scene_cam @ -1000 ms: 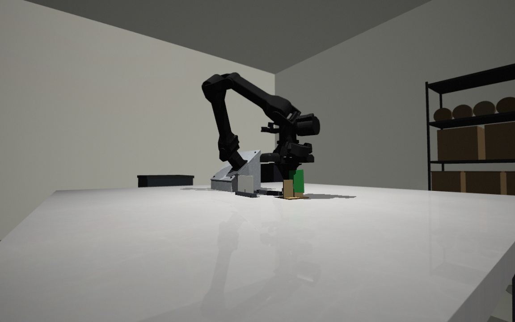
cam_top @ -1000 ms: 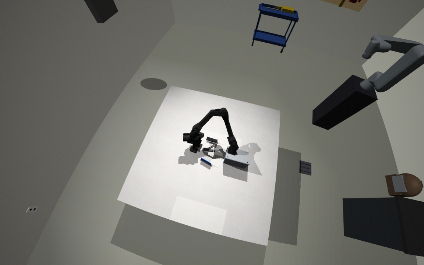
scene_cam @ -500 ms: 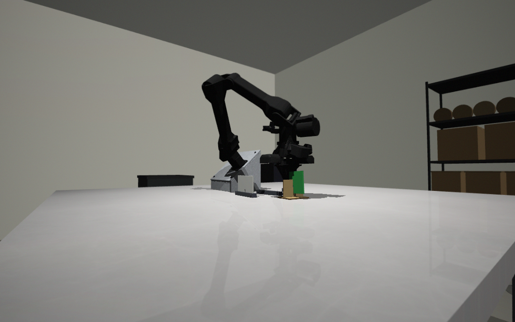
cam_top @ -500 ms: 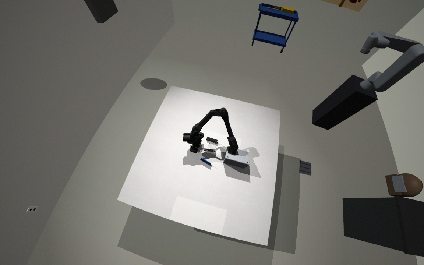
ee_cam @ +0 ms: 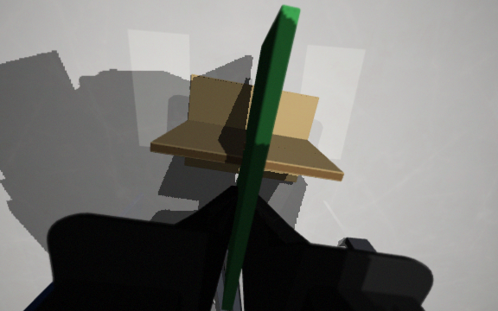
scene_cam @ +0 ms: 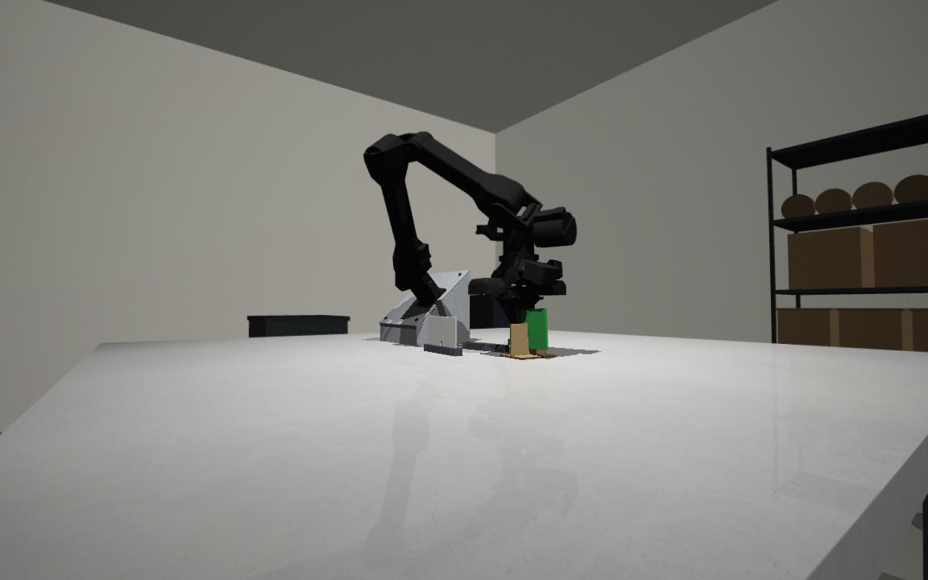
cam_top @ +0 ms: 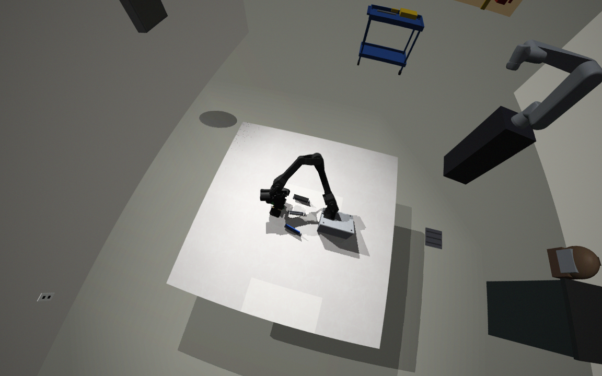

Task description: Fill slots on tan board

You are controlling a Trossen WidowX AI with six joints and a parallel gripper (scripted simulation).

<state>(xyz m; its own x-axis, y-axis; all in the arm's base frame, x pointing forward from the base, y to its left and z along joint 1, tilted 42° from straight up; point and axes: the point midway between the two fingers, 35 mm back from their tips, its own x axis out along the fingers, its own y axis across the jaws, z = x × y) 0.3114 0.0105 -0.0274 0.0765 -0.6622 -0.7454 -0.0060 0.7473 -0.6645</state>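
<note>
The green board lies 30 mm ahead of my gripper tip and 10 mm above it. The rest, counted from my gripper tip: tan board: 30 mm ahead, 10 mm below; blue board: 130 mm behind, 110 mm to the left, 10 mm below.
</note>
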